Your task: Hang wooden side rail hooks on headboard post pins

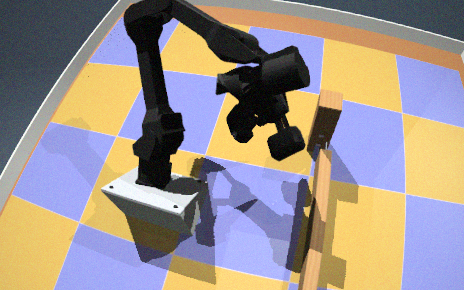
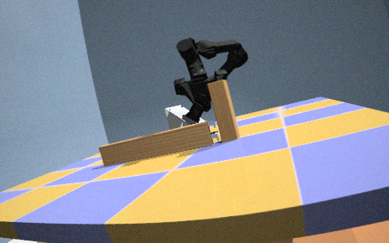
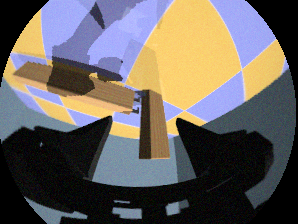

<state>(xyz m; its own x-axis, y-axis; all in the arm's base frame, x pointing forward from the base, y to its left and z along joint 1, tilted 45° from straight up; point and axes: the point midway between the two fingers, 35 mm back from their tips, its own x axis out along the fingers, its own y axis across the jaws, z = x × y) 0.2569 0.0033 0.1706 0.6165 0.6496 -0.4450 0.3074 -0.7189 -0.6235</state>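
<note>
My gripper tip is 70 mm short of the headboard post, 50 mm to the right of it and 50 mm above it.
</note>
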